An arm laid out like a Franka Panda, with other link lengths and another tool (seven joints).
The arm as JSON. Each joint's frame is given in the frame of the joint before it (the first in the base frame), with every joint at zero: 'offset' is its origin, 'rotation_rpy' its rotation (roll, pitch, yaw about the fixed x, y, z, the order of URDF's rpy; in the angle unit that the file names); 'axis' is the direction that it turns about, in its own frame. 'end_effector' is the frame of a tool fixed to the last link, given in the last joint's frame.
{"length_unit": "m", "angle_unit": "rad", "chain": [
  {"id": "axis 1", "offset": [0.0, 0.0, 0.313], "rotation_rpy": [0.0, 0.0, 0.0], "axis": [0.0, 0.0, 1.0]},
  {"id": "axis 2", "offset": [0.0, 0.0, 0.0], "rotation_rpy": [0.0, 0.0, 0.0], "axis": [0.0, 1.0, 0.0]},
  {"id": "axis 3", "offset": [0.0, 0.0, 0.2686], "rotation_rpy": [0.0, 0.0, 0.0], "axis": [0.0, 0.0, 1.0]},
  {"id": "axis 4", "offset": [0.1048, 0.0, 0.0], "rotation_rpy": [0.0, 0.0, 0.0], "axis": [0.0, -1.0, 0.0]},
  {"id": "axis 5", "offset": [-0.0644, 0.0, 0.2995], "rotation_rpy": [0.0, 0.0, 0.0], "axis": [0.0, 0.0, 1.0]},
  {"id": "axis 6", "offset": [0.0, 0.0, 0.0], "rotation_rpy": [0.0, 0.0, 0.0], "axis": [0.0, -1.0, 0.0]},
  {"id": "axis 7", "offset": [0.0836, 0.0, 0.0], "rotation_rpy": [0.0, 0.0, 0.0], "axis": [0.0, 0.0, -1.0]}
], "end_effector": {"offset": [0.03, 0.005, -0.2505], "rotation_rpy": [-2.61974, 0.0, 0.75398]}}
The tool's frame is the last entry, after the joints.
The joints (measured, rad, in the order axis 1, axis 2, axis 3, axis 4, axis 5, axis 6, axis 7), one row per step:
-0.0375 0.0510 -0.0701 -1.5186 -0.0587 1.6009 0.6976
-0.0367 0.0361 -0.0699 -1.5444 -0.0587 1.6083 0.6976
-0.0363 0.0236 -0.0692 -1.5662 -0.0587 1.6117 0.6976
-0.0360 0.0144 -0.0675 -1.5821 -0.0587 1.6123 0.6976
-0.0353 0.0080 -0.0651 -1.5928 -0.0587 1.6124 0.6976
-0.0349 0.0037 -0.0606 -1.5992 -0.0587 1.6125 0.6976
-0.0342 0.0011 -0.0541 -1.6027 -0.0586 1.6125 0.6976
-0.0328 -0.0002 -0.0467 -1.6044 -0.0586 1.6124 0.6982
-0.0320 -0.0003 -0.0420 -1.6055 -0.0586 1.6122 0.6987
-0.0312 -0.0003 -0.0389 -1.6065 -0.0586 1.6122 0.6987
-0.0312 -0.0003 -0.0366 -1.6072 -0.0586 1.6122 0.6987
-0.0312 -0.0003 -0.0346 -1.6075 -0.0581 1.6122 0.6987
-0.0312 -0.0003 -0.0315 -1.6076 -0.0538 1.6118 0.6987
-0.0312 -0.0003 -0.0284 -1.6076 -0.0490 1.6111 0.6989
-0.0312 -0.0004 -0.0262 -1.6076 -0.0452 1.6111 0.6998
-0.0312 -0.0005 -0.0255 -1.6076 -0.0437 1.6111 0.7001
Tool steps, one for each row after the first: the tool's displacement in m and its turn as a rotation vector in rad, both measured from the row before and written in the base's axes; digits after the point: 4 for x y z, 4 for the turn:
-0.0040 0.0009 -0.0020 0.0014 0.0034 0.0014
-0.0041 0.0010 -0.0021 0.0015 0.0058 0.0013
-0.0034 0.0014 -0.0017 0.0013 0.0060 0.0020
-0.0022 0.0018 -0.0011 0.0009 0.0041 0.0031
-0.0011 0.0026 -0.0004 0.0005 0.0020 0.0049
-0.0003 0.0038 -0.0001 0.0003 0.0009 0.0072
0.0002 0.0045 0.0000 0.0001 0.0005 0.0082
0.0001 0.0028 -0.0004 0.0001 0.0012 0.0050
0.0001 0.0020 -0.0004 0.0001 0.0010 0.0039
0.0000 0.0012 -0.0003 0.0000 0.0007 0.0023
0.0001 0.0012 -0.0001 0.0005 0.0003 0.0020
0.0001 0.0026 -0.0002 0.0043 0.0002 0.0029
0.0001 0.0028 -0.0002 0.0048 0.0004 0.0027
0.0002 0.0020 0.0000 0.0038 -0.0004 0.0012
0.0000 0.0007 0.0000 0.0015 -0.0002 0.0003

